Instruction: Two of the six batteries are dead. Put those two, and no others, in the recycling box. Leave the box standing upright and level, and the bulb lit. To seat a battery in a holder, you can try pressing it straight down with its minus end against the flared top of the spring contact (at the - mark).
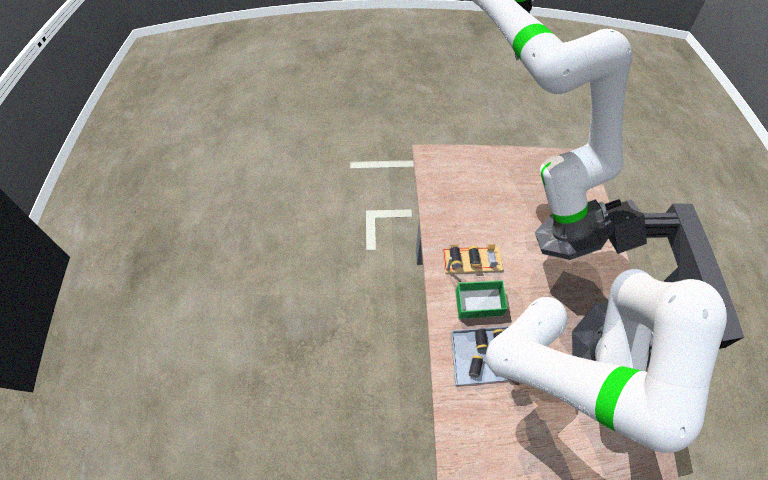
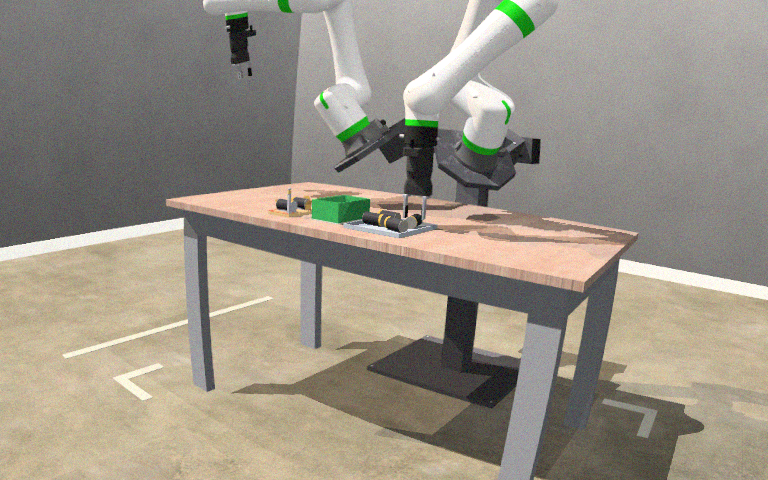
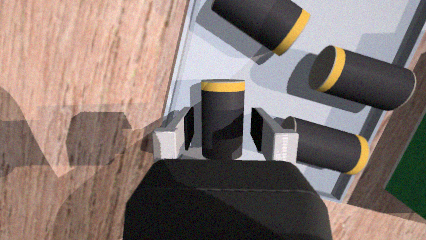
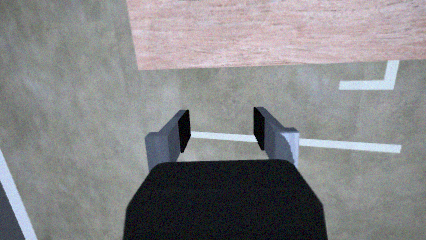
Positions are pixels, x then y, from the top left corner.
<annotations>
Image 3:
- my left gripper: 222, 120
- grey tray: 211, 47
</annotations>
